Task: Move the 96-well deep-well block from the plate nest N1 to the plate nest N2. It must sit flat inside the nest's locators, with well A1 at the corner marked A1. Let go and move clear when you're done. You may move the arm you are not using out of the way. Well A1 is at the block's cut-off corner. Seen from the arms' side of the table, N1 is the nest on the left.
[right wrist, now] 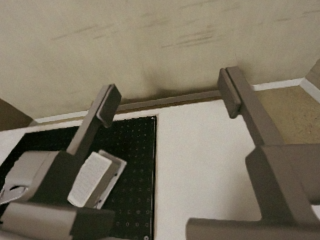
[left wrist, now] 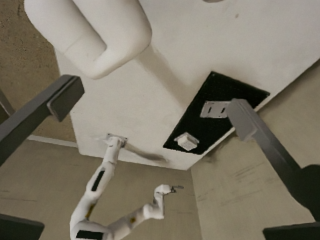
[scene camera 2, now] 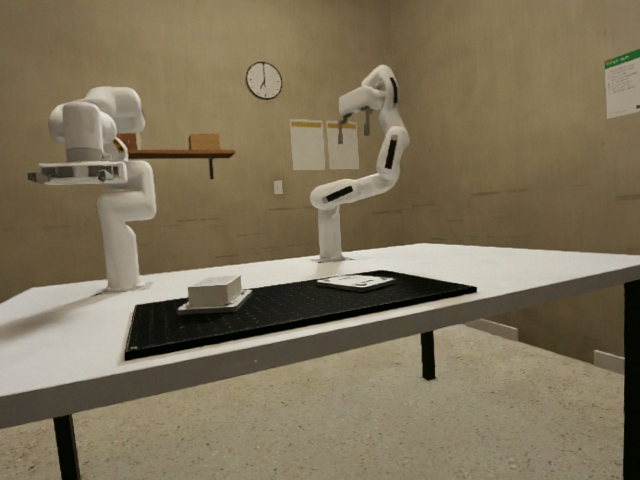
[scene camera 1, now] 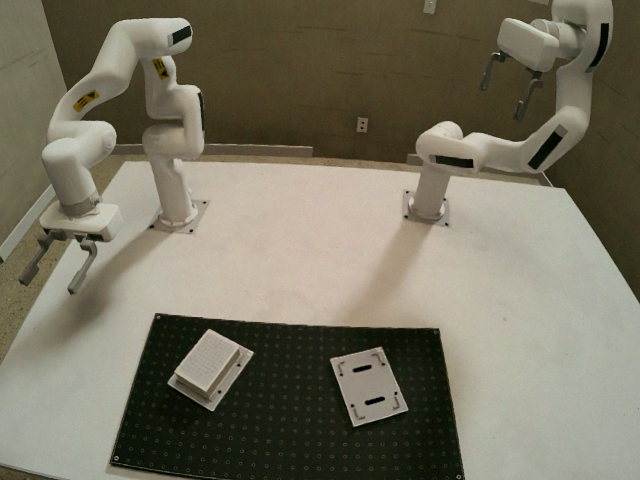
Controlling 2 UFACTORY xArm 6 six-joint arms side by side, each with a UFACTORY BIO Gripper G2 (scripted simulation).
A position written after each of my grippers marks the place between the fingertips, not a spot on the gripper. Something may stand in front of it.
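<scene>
Left gripper (scene camera 1: 498,104), mine. My right gripper (scene camera 1: 46,287). White deep-well block (scene camera 1: 205,368), (right wrist: 96,173), (scene camera 2: 211,291).
</scene>
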